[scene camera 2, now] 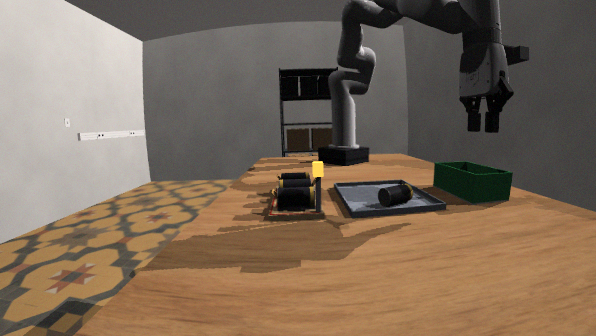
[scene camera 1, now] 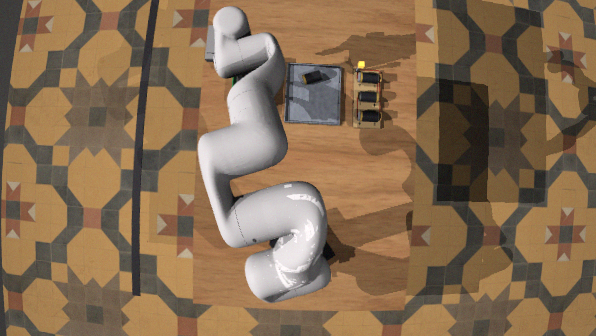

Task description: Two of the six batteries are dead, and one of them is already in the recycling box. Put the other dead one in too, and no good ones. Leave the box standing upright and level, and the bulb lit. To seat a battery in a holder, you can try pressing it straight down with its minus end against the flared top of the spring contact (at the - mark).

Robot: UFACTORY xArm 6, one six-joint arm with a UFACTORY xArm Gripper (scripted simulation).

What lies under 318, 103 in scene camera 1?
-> A grey tray.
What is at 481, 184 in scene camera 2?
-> A green recycling box.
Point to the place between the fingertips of the gripper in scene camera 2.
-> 482, 132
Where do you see a grey tray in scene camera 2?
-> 362, 196
